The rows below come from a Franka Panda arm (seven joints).
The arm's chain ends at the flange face. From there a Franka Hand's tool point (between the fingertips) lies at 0.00 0.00 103.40 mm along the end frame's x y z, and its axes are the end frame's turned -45 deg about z.
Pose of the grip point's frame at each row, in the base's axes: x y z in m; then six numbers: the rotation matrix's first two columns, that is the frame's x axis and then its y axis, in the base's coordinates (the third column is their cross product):
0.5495 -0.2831 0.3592 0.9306 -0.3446 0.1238 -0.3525 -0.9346 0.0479
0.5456 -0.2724 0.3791 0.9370 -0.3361 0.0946 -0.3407 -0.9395 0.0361
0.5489 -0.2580 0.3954 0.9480 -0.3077 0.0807 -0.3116 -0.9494 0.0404
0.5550 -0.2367 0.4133 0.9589 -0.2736 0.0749 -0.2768 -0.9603 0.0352
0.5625 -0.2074 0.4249 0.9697 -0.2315 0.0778 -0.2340 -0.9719 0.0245
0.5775 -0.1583 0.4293 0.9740 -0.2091 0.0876 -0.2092 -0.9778 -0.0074
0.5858 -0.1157 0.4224 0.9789 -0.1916 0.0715 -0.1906 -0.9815 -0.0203
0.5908 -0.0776 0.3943 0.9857 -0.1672 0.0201 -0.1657 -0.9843 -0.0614
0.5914 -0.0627 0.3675 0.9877 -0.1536 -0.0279 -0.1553 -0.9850 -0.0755
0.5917 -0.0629 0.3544 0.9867 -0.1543 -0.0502 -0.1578 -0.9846 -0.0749
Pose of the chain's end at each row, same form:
0.5392 -0.2740 0.4617 0.4088 -0.9045 0.1214 -0.9073 -0.4172 -0.0537
0.5377 -0.2656 0.4820 0.4216 -0.9020 0.0924 -0.9035 -0.4267 -0.0414
0.5423 -0.2514 0.4984 0.4500 -0.8889 0.0856 -0.8907 -0.4538 -0.0285
0.5486 -0.2311 0.5163 0.4823 -0.8725 0.0779 -0.8738 -0.4856 -0.0281
0.5553 -0.2031 0.5280 0.5202 -0.8509 0.0723 -0.8511 -0.5235 -0.0377
0.5685 -0.1572 0.5323 0.5408 -0.8393 0.0567 -0.8366 -0.5436 -0.0672
0.5781 -0.1163 0.5255 0.5574 -0.8295 0.0362 -0.8270 -0.5585 -0.0649
0.5877 -0.0835 0.4975 0.5798 -0.8142 -0.0292 -0.8142 -0.5778 -0.0576
0.5930 -0.0709 0.4706 0.5886 -0.8051 -0.0731 -0.8082 -0.5879 -0.0337
0.5956 -0.0714 0.4574 0.5861 -0.8053 -0.0885 -0.8093 -0.5871 -0.0175

